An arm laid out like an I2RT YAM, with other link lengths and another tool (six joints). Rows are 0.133 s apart.
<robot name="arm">
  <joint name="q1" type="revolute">
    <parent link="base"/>
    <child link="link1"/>
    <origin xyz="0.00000 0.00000 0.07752" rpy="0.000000 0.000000 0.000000"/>
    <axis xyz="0 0 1"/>
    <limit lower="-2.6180" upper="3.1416"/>
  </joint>
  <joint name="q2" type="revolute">
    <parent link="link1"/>
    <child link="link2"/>
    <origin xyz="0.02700 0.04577 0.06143" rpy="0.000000 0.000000 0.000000"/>
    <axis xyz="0 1 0"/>
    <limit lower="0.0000" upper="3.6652"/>
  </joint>
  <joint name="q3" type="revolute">
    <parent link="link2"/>
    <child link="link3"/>
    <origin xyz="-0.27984 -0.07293 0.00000" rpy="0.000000 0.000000 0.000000"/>
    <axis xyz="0 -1 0"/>
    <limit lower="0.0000" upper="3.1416"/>
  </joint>
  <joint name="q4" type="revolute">
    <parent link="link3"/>
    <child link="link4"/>
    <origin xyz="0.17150 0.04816 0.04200" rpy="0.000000 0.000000 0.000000"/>
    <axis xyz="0 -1 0"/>
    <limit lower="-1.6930" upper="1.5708"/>
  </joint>
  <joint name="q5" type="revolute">
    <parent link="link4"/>
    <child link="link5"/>
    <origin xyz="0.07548 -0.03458 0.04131" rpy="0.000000 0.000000 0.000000"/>
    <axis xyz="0 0 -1"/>
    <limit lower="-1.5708" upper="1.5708"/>
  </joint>
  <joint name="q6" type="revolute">
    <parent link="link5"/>
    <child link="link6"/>
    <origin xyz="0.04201 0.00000 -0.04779" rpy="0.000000 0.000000 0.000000"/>
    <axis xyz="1 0 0"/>
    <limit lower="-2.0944" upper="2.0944"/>
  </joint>
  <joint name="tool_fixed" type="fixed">
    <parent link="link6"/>
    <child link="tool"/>
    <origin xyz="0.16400 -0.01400 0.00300" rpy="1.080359 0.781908 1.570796"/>
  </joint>
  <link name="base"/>
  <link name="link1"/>
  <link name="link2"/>
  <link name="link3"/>
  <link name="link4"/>
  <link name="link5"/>
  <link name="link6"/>
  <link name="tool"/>
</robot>
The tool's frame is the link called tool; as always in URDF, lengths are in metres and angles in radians.
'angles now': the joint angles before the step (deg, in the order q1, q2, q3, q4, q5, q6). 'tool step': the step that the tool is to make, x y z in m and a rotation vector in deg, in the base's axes. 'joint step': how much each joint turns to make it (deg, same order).
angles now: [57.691, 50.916, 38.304, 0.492, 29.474, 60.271]
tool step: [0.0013, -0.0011, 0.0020, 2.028, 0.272, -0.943]
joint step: [0.015, 0.008, -0.319, 1.047, 0.670, 1.707]
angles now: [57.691, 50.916, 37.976, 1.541, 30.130, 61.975]
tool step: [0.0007, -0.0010, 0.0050, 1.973, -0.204, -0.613]
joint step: [0.003, -0.273, -0.005, 0.934, 0.440, 1.138]
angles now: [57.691, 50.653, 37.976, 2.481, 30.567, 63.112]
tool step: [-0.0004, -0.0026, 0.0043, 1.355, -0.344, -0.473]
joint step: [0.020, -0.718, -0.009, 0.317, 0.413, 0.594]
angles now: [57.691, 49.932, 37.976, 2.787, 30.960, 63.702]
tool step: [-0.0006, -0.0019, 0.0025, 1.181, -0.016, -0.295]
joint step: [-0.029, -0.570, 0.010, 0.034, 0.167, 0.760]
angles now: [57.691, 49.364, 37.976, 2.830, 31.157, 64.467]
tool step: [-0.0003, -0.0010, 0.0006, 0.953, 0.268, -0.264]
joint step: [0.015, -0.253, -0.033, -0.024, 0.168, 0.899]
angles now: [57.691, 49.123, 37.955, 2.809, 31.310, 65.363]
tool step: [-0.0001, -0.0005, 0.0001, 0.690, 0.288, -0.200]
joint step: [0.010, -0.094, 0.007, -0.060, 0.119, 0.745]
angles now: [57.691, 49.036, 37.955, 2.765, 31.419, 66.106]
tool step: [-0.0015, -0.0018, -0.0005, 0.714, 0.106, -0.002]
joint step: [0.010, -0.736, -0.452, -0.023, -0.055, 0.548]
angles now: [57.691, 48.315, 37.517, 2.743, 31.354, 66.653]
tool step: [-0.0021, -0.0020, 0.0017, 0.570, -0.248, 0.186]
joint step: [0.066, -0.990, -0.146, -0.276, -0.132, 0.091]
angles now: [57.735, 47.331, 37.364, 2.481, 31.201, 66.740]
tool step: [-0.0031, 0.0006, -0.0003, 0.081, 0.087, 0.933]
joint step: [0.072, -0.793, 0.015, -0.788, -0.869, 0.004]
